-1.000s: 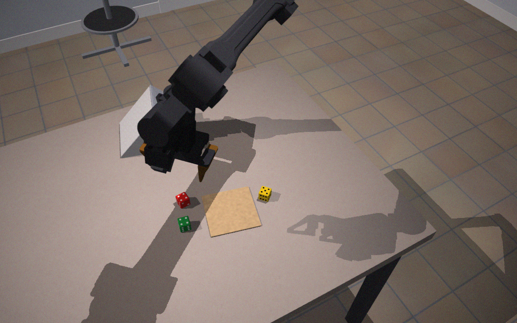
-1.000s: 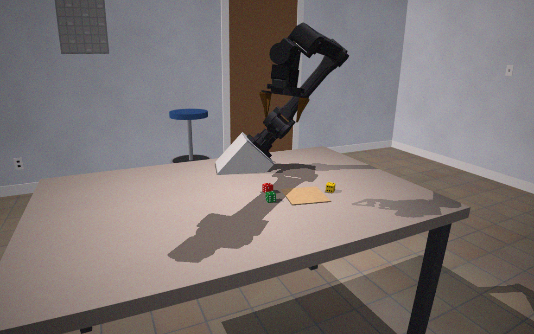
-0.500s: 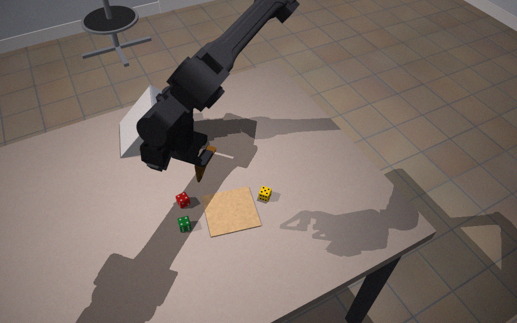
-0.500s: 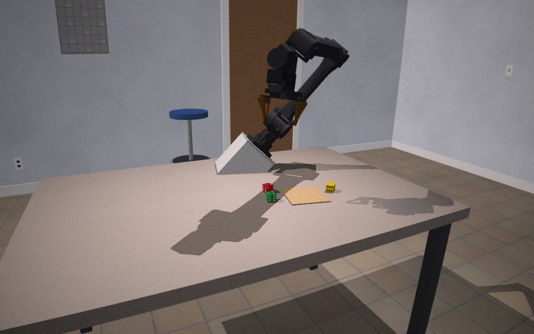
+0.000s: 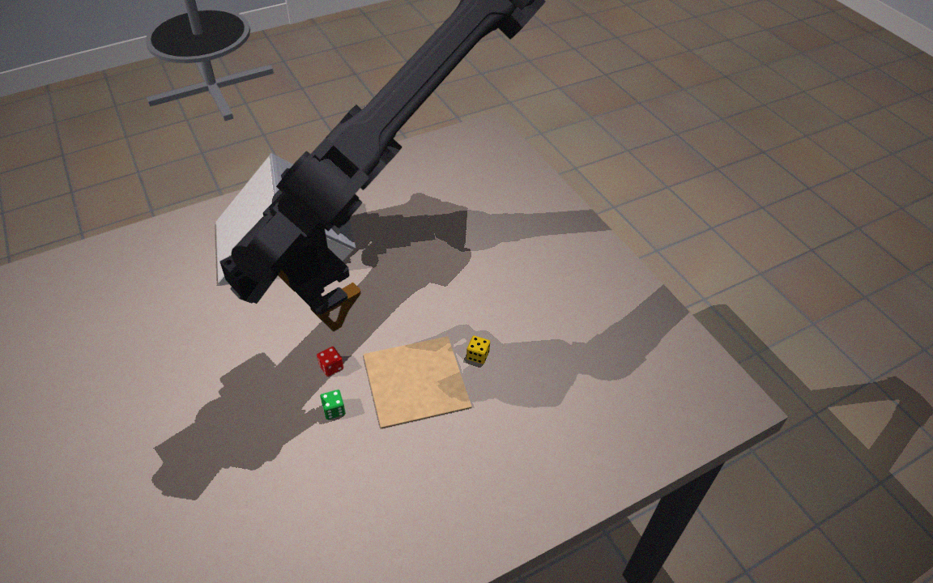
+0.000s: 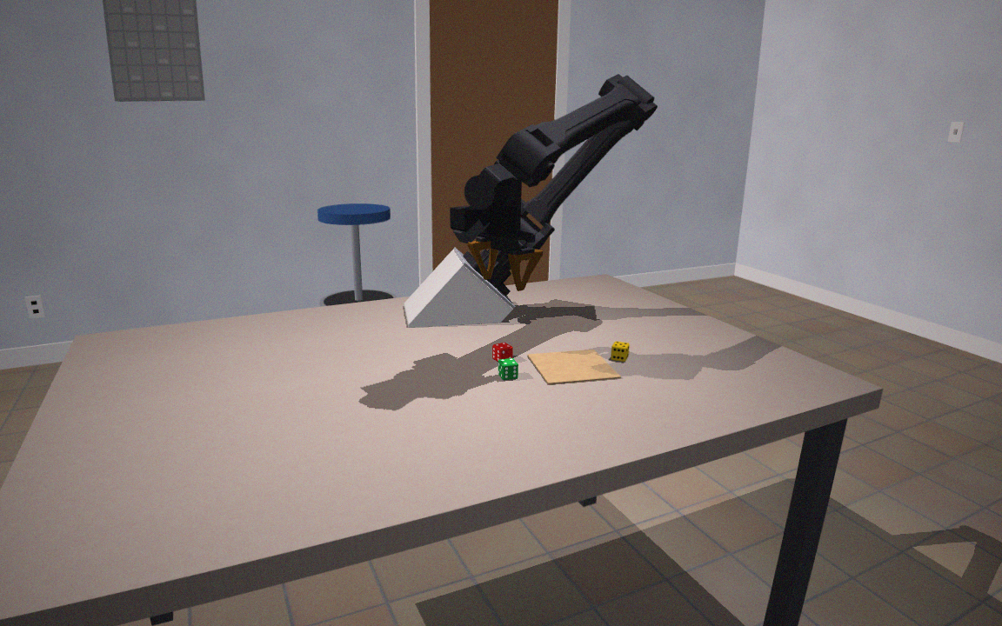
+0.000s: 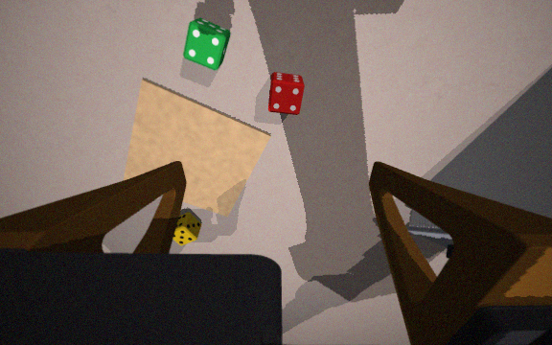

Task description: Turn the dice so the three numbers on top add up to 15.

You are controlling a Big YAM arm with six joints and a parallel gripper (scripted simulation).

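Now: hand 150 mm above the red die and 10 mm past it. Round my hand: yellow die (230 mm to the left, 150 mm below, 50 mm ahead); tan mat (160 mm below, 120 mm to the left, 60 mm ahead); green die (150 mm below, 70 mm ahead, 10 mm to the right).
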